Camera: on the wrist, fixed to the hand. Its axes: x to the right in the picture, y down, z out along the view.
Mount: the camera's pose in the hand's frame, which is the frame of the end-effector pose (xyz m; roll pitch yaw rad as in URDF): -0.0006 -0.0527 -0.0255 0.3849 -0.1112 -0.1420
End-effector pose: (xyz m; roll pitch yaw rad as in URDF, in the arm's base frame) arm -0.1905 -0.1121 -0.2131 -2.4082 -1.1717 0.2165
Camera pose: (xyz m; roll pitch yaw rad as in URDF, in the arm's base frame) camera -0.2443 -0.1013 -0.1926 -2.4433 -1.1458 0.6650
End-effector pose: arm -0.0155 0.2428 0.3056 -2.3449 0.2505 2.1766
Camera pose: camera -0.0383 0.2430 0.3595 -1.9248 0.2235 2.3598
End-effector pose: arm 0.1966 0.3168 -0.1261 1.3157 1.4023 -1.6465
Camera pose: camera 0.2122 0.3725 -0.1351 0.5222 1.4158 -2.8291
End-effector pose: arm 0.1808 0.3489 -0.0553 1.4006 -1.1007 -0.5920
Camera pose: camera 0.2312 0.3345 -0.0813 1.9815 -0.9664 -0.8286
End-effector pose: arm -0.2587 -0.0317 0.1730 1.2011 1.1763 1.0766
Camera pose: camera -0.2885 -0.0771 0.1511 1.1257 1.2323 0.5934
